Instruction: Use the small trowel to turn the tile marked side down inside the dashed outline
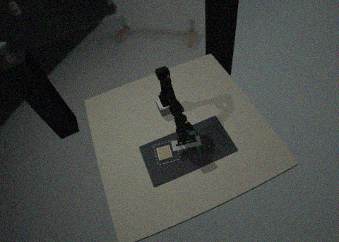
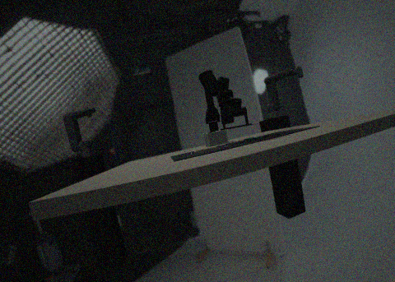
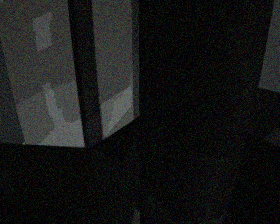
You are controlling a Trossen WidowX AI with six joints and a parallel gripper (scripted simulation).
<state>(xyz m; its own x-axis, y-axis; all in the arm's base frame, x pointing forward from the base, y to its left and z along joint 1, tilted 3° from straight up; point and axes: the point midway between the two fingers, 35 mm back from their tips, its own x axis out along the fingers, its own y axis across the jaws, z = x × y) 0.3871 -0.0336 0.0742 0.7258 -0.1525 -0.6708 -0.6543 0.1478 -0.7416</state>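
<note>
The tile is 140 mm to the right of my gripper tip, 120 mm below it and 60 mm behind it. Also, from my gripper tip: dark mat (140 mm below, 20 mm to the left, 10 mm behind); then teal trowel (120 mm below, 110 mm to the left, 40 mm behind).
</note>
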